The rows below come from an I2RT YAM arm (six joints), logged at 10 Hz.
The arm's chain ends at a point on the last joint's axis. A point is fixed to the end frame.
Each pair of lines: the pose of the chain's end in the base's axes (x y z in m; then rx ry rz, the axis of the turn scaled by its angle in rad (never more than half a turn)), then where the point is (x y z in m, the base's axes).
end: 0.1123 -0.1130 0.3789 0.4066 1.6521 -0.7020
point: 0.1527 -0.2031 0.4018
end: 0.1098 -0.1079 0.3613 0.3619 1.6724 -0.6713
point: 0.1548 -0.1960 0.3834
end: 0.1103 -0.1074 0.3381 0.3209 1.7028 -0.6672
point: 0.1585 -0.1940 0.3595
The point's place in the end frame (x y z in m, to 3 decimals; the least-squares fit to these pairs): -0.020 -0.048 0.087
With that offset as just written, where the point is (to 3 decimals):
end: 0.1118 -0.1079 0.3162 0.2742 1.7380 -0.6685
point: 0.163 -0.193 0.337
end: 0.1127 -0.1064 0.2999 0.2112 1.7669 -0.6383
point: 0.170 -0.188 0.319
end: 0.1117 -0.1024 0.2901 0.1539 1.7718 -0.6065
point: 0.173 -0.181 0.309
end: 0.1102 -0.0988 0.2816 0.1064 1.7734 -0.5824
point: 0.175 -0.174 0.301
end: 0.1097 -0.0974 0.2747 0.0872 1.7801 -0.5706
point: 0.176 -0.171 0.294
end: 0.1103 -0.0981 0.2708 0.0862 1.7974 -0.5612
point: 0.177 -0.172 0.288
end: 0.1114 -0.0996 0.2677 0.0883 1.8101 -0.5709
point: 0.178 -0.174 0.284
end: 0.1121 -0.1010 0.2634 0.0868 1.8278 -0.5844
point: 0.179 -0.176 0.279
